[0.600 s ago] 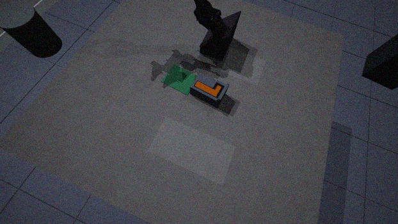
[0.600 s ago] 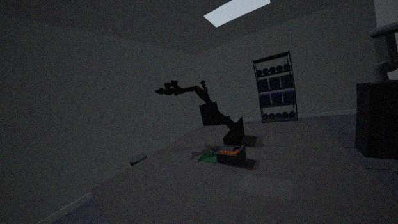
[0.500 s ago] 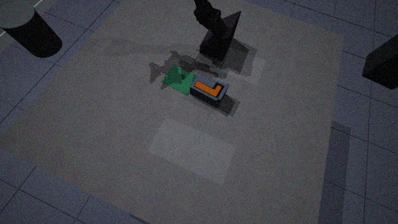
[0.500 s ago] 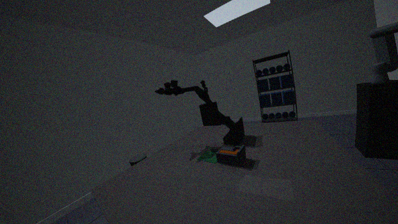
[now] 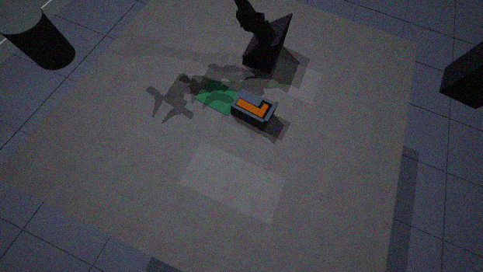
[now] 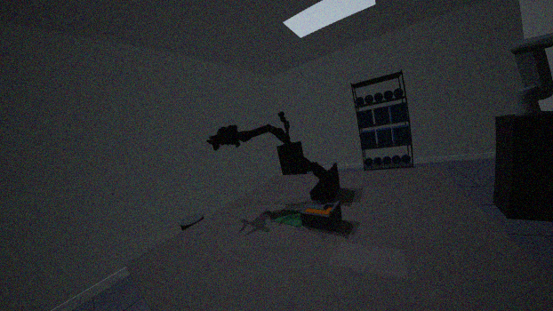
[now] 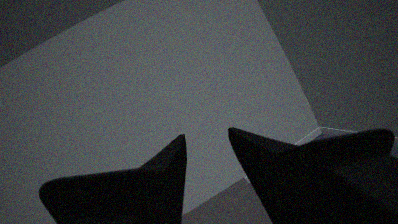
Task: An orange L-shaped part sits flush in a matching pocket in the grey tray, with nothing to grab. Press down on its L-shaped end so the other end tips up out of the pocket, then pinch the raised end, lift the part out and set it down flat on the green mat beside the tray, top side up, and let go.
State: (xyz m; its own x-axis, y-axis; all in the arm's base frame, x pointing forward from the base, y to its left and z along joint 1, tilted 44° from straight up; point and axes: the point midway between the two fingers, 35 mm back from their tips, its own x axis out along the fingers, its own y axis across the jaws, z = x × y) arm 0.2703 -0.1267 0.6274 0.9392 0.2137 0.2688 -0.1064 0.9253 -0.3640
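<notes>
Right now my gripper tip is 100 mm past the orange L-shaped part, 610 mm to the right of it and 420 mm above it. From my gripper tip the other things lie so: green mat: 90 mm behind, 450 mm to the left, 480 mm below.
</notes>
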